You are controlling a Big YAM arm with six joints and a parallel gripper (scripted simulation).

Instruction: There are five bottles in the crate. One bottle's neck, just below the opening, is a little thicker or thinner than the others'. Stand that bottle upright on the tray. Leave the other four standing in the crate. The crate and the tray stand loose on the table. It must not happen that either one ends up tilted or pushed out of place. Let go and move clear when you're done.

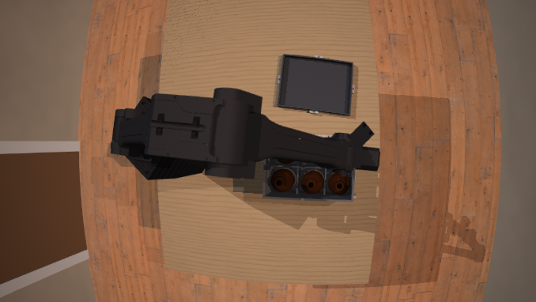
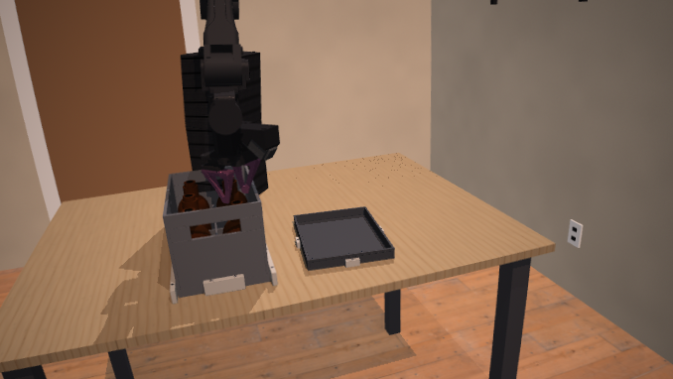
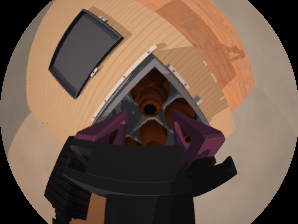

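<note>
My gripper is now 8 cm past the grey crate, 6 cm to the left of it and 10 cm above it. Also, from my hand: dark tray 10 cm behind, 22 cm to the left, 17 cm below.
</note>
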